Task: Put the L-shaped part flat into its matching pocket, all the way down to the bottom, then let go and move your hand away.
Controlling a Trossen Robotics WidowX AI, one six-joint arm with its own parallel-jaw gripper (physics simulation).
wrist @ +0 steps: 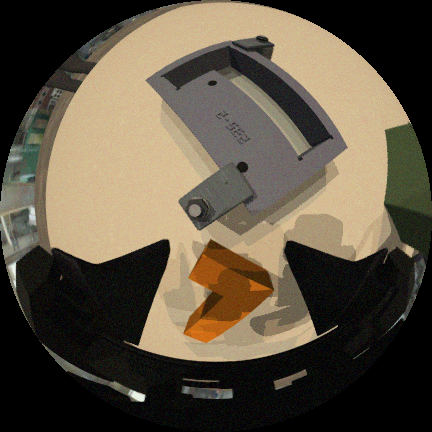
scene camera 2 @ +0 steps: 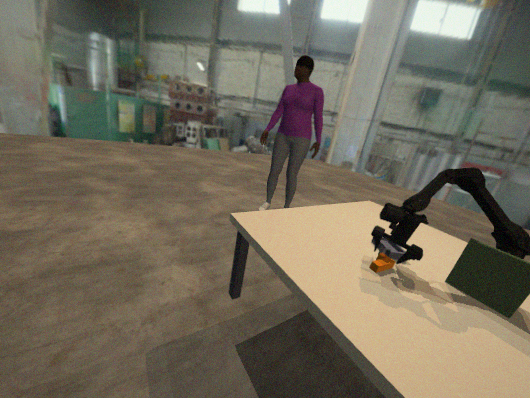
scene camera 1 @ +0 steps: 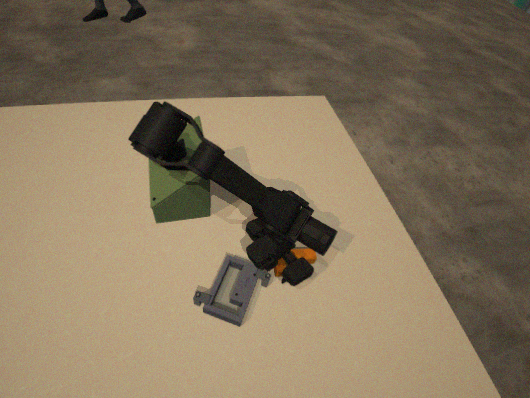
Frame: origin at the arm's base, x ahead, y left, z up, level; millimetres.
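Seen in the pictures: gripper, fingertip midpoint: (wrist: 229,247) (scene camera 2: 385,257); arm's base, link origin: (scene camera 2: 504,264) (scene camera 1: 176,153).
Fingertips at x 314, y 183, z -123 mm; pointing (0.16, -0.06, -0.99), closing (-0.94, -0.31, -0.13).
Pixels of each thing's top centre, then the offset from my fingertips to it.
- orange L-shaped part, top centre: (wrist: 204,314) (scene camera 1: 296,259) (scene camera 2: 380,259) dx -4, dy +65, dz +13 mm
- grey fixture, top centre: (wrist: 242,74) (scene camera 1: 234,284) (scene camera 2: 391,242) dx +28, dy -106, dz +31 mm
The orange L-shaped part (scene camera 1: 306,256) (scene camera 2: 382,263) (wrist: 245,295) lies on the table, beside the grey fixture (scene camera 1: 224,315) (scene camera 2: 392,248) (wrist: 200,117) and outside its pocket. In the wrist view its corner points right and its two arms reach left. The fixture's pocket is a deep L-shaped recess with dark walls and a pale bottom; no part is in it. My gripper (scene camera 1: 281,262) (scene camera 2: 390,254) (wrist: 229,247) is open and empty above the orange part, which shows between the two spread fingers in the wrist view. The arm hides some of the part in scene camera 1.
Two grey clamp tabs with bolts (wrist: 198,209) (wrist: 261,39) stick out from the fixture; one is close to the orange part. A green angular block (scene camera 1: 180,205) (scene camera 2: 490,280) (wrist: 410,170) stands on the table under the arm. A person (scene camera 2: 300,110) stands beyond the table.
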